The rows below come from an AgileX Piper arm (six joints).
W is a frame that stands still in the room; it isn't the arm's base.
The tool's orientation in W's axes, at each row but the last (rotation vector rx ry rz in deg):
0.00 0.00 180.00
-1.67 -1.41 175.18
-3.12 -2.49 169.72
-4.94 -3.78 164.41
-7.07 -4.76 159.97
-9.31 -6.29 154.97
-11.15 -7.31 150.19
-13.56 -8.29 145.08
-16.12 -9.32 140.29
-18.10 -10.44 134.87
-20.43 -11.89 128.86
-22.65 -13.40 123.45
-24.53 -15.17 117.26
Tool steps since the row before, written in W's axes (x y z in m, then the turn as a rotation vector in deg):
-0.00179 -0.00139 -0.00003 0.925 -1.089 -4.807
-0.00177 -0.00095 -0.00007 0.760 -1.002 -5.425
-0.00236 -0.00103 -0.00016 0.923 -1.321 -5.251
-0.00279 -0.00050 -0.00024 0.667 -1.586 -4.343
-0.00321 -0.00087 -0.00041 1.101 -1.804 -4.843
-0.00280 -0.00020 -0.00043 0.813 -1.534 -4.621
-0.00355 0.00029 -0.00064 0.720 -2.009 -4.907
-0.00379 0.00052 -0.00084 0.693 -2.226 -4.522
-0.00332 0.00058 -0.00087 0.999 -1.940 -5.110
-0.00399 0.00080 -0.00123 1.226 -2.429 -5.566
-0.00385 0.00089 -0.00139 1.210 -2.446 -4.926
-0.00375 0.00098 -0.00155 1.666 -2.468 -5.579
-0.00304 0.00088 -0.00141 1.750 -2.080 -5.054
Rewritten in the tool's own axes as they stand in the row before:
0.00179 0.00139 -0.00003 -0.925 1.089 -4.807
0.00169 0.00110 -0.00002 -0.742 1.026 -5.423
0.00214 0.00144 -0.00004 -0.965 1.306 -5.247
0.00256 0.00123 -0.00004 -0.837 1.581 -4.315
0.00274 0.00192 -0.00006 -1.281 1.676 -4.845
0.00248 0.00138 -0.00005 -0.929 1.527 -4.601
0.00328 0.00153 -0.00007 -1.051 2.020 -4.842
0.00349 0.00178 -0.00009 -1.204 2.154 -4.449
0.00303 0.00172 -0.00007 -1.162 1.858 -5.106
0.00354 0.00235 -0.00010 -1.582 2.158 -5.588
0.00331 0.00256 -0.00010 -1.704 2.010 -4.977
0.00313 0.00276 -0.00009 -1.841 1.879 -5.751
0.00240 0.00250 -0.00006 -1.641 1.435 -5.309

